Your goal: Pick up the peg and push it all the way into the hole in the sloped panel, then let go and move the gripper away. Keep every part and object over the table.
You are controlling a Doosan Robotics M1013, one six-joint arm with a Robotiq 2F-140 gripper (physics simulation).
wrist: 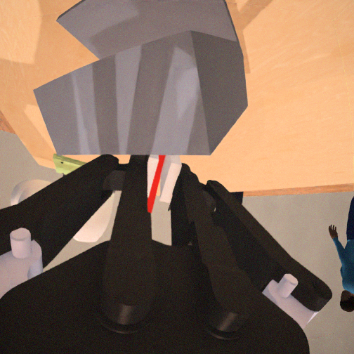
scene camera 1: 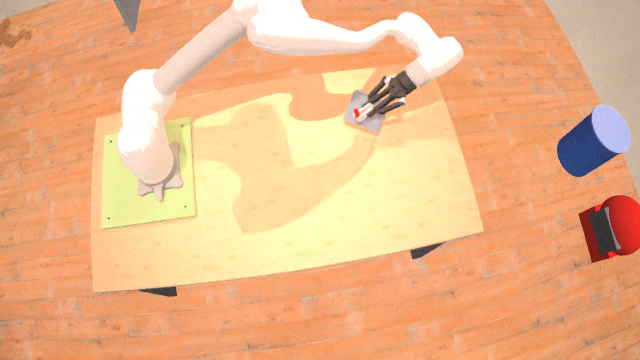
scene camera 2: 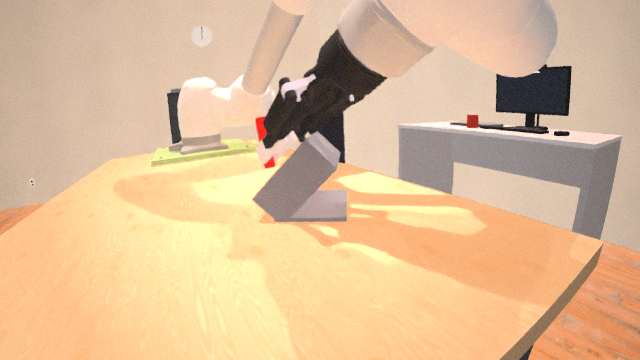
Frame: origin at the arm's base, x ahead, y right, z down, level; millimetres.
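Where they show: gripper, between the fingertips: (scene camera 1: 356,118) (scene camera 2: 265,154); arm's base, origin of its link: (scene camera 1: 159,169) (scene camera 2: 202,149).
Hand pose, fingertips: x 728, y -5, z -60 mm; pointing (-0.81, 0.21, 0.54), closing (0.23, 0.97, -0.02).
Things, the pixels of their centre, and the offset from my fingertips. Level surfaces: height alone.
- red peg, middle of its body: (scene camera 2: 265,142) (scene camera 1: 357,115) dx +1, dy -1, dz -19 mm
- grey sloped panel, middle of its body: (scene camera 2: 304,173) (scene camera 1: 367,109) dx +53, dy -39, dz +28 mm
- wooden table, height of its surface: dz +80 mm
My gripper (scene camera 1: 364,112) (scene camera 2: 274,149) (wrist: 158,152) is shut on the red peg (scene camera 1: 356,113) (scene camera 2: 260,128) (wrist: 155,185). The peg shows between the pale fingertips and sticks out above and below them in scene camera 2, tilted slightly off upright. The grey sloped panel (scene camera 1: 373,124) (scene camera 2: 300,177) (wrist: 120,110) stands on the table. In scene camera 2 the fingertips are up beside the panel's upper end, and the peg shows outside the panel. In the wrist view the panel's edge hides the fingertips' far ends and part of the peg. The hole does not show.
The wooden table (scene camera 1: 320,215) (scene camera 2: 150,280) carries the arm's green base plate (scene camera 1: 117,215) (scene camera 2: 165,159). A blue bin (scene camera 1: 582,147) and a red object (scene camera 1: 622,225) are off the table's right side. A desk (scene camera 2: 525,157) with a monitor (scene camera 2: 532,90) is beyond the table.
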